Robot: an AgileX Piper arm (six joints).
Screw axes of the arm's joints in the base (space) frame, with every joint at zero. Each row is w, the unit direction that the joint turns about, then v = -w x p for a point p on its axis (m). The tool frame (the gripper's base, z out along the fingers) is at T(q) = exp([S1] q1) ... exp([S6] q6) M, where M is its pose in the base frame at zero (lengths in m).
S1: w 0 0 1 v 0 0 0
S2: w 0 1 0 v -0.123 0 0
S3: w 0 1 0 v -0.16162 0 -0.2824
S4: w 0.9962 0 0.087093 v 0 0.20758 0
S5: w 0 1 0 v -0.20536 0 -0.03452
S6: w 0.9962 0 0.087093 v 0 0.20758 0
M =
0.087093 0 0.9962 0.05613
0 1 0 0
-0.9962 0 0.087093 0.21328
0 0 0 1
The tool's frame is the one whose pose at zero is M.
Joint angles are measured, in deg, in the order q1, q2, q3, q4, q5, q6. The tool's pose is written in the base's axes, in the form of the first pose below.
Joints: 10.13, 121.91, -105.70, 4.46, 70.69, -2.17
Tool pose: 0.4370, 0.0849, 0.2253, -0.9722, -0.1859, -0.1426, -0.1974, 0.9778, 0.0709
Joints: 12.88, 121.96, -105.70, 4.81, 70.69, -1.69
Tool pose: 0.4324, 0.1063, 0.2249, -0.9647, -0.2223, -0.1412, -0.2347, 0.9689, 0.0781
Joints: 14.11, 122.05, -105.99, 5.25, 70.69, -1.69
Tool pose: 0.4306, 0.1164, 0.2256, -0.9598, -0.2404, -0.1447, -0.2542, 0.9634, 0.0856
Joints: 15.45, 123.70, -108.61, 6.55, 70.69, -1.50
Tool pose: 0.4352, 0.1304, 0.2249, -0.9544, -0.2516, -0.1609, -0.2705, 0.9566, 0.1081
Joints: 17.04, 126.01, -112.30, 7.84, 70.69, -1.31
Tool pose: 0.4414, 0.1476, 0.2238, -0.9461, -0.2665, -0.1839, -0.2922, 0.9474, 0.1307
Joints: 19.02, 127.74, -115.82, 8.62, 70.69, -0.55
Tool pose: 0.4445, 0.1668, 0.2264, -0.9362, -0.2803, -0.2122, -0.3141, 0.9380, 0.1468
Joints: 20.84, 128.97, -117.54, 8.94, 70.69, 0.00
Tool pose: 0.4435, 0.1831, 0.2243, -0.9289, -0.2986, -0.2189, -0.3352, 0.9294, 0.1544
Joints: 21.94, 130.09, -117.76, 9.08, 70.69, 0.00
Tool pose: 0.4420, 0.1926, 0.2160, -0.9264, -0.3169, -0.2034, -0.3503, 0.9235, 0.1565
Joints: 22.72, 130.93, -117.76, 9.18, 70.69, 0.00
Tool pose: 0.4405, 0.1993, 0.2090, -0.9249, -0.3301, -0.1890, -0.3604, 0.9193, 0.1579
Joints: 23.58, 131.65, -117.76, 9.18, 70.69, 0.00
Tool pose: 0.4384, 0.2063, 0.2029, -0.9219, -0.3448, -0.1766, -0.3723, 0.9146, 0.1576
